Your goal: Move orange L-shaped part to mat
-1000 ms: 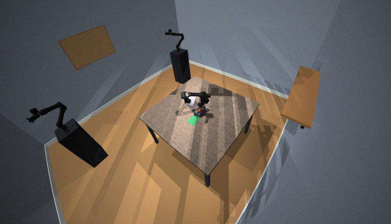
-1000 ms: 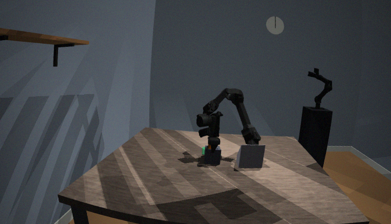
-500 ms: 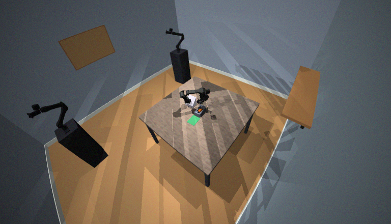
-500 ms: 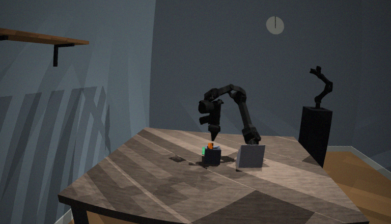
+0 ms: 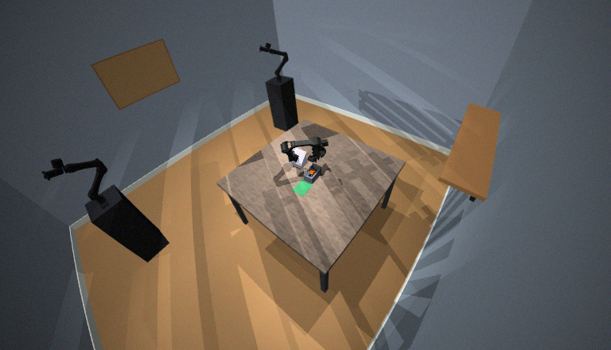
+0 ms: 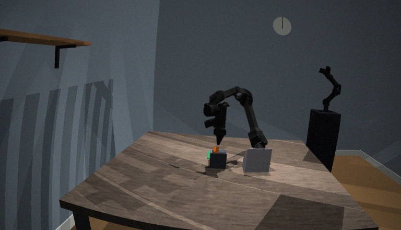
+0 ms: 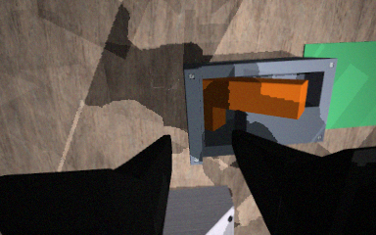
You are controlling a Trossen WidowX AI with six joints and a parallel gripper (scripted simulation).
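The orange L-shaped part lies 100 mm below my gripper tip, 40 mm to the right of it and 10 mm behind it. Round my gripper tip: green mat (220 mm to the right, 160 mm below, 10 mm behind).
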